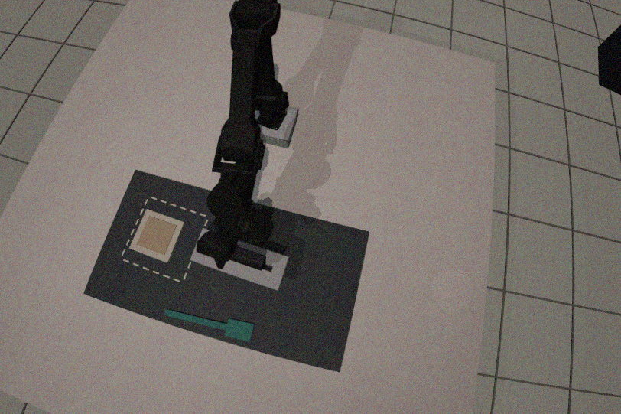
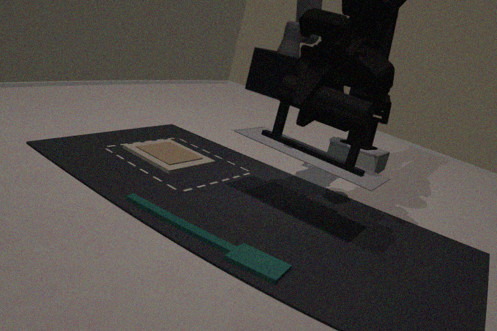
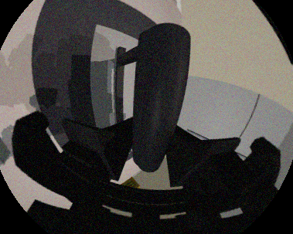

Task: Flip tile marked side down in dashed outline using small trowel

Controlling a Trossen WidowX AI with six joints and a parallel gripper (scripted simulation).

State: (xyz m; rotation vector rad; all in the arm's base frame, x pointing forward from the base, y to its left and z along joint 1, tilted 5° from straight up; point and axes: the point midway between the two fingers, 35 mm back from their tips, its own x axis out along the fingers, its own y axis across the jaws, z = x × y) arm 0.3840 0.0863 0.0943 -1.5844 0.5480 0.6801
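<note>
The dark mat lies 1 cm behind my gripper tip, 2 cm to the right of it and 16 cm below it. Round my gripper tip: teal flat tool: 13 cm ahead, 2 cm to the left, 13 cm below; then tile: 21 cm to the right, 13 cm below.
</note>
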